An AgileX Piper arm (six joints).
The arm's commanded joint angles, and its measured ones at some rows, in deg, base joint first. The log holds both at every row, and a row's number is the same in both.
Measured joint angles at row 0: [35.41, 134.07, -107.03, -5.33, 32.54, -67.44]
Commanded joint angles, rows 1 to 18: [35.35, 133.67, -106.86, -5.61, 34.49, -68.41]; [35.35, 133.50, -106.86, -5.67, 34.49, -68.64]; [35.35, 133.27, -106.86, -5.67, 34.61, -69.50]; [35.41, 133.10, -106.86, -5.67, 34.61, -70.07]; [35.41, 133.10, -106.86, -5.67, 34.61, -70.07]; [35.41, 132.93, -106.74, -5.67, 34.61, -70.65]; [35.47, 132.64, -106.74, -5.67, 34.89, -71.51]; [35.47, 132.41, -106.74, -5.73, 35.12, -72.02]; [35.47, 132.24, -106.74, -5.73, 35.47, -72.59]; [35.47, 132.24, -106.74, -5.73, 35.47, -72.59]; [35.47, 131.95, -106.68, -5.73, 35.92, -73.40]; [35.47, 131.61, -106.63, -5.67, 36.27, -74.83]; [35.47, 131.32, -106.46, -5.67, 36.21, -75.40]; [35.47, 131.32, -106.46, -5.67, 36.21, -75.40]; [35.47, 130.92, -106.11, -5.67, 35.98, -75.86]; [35.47, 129.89, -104.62, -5.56, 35.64, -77.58]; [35.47, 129.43, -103.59, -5.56, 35.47, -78.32]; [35.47, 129.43, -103.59, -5.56, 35.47, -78.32]
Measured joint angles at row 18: [35.41, 131.61, -105.31, -5.39, 36.21, -75.40]
